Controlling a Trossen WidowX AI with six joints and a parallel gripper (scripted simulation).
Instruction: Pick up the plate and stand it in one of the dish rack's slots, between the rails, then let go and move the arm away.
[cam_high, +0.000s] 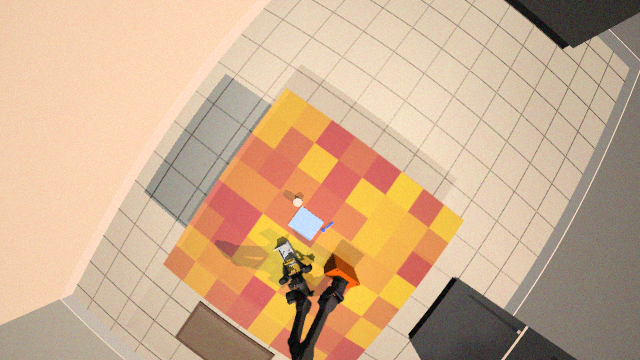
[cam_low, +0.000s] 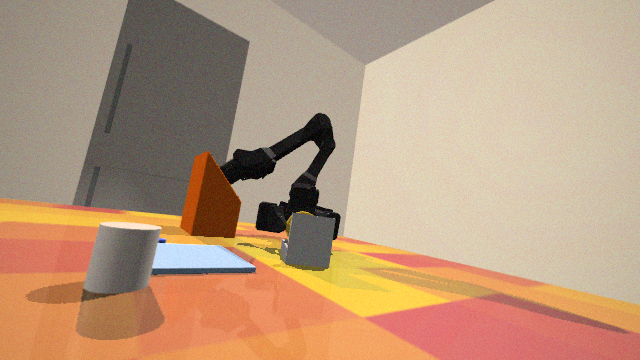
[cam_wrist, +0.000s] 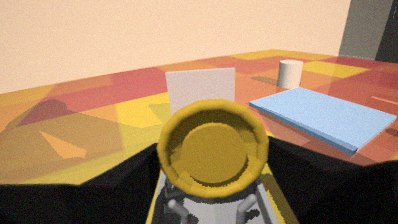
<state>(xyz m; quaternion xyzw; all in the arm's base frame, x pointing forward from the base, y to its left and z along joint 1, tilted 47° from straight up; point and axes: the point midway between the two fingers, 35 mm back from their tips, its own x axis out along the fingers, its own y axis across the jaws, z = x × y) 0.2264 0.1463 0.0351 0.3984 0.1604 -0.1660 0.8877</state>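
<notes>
My gripper tip is now 10 mm past the yellow plate. Round my gripper tip: dish rack: 30 mm below, 20 mm ahead, 10 mm to the right; then light blue mat: 200 mm to the right, 50 mm below, 40 mm ahead; then blue spoon: 250 mm to the right, 60 mm behind, 50 mm below.
</notes>
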